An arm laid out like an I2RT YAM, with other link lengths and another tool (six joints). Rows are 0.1 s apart.
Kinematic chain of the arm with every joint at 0, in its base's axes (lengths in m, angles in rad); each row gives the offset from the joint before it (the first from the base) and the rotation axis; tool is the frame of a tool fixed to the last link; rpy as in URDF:
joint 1: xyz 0 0 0.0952 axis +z
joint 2: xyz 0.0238 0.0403 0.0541 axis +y
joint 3: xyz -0.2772 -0.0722 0 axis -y
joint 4: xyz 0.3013 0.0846 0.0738 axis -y
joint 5: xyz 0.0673 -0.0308 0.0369 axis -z
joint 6: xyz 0.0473 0 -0.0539 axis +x
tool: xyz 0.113 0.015 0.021 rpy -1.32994 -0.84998 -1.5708
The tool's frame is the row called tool.
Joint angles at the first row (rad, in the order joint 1, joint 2, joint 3, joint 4, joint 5, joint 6):
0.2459, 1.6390, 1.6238, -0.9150, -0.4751, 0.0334
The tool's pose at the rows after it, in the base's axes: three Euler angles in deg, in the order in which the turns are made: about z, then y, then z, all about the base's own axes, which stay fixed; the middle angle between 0 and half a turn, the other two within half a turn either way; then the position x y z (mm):
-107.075 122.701 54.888 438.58 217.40 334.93
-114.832 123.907 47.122 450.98 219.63 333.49
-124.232 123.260 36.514 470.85 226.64 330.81
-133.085 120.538 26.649 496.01 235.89 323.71
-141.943 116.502 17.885 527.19 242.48 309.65
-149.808 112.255 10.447 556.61 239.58 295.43
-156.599 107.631 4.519 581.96 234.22 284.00
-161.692 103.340 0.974 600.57 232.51 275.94
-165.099 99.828 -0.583 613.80 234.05 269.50
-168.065 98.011 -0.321 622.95 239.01 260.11
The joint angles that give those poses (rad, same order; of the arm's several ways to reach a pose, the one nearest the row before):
0.2584, 1.6390, 1.6237, -0.8783, -0.4042, 0.0330
0.3004, 1.6436, 1.6237, -0.8223, -0.2577, 0.0445
0.3618, 1.6684, 1.6238, -0.7292, -0.0624, 0.0730
0.4171, 1.7206, 1.6237, -0.6090, 0.1272, 0.0811
0.4526, 1.8004, 1.6234, -0.4564, 0.3031, 0.0421
0.4618, 1.8790, 1.6230, -0.3043, 0.4484, -0.0307
0.4618, 1.9522, 1.6226, -0.1440, 0.5682, -0.1261
0.4618, 2.0140, 1.6222, 0.0101, 0.6480, -0.2272
0.4618, 2.0644, 1.6215, 0.1455, 0.6888, -0.3161
0.4618, 2.1067, 1.6215, 0.2435, 0.6926, -0.3954

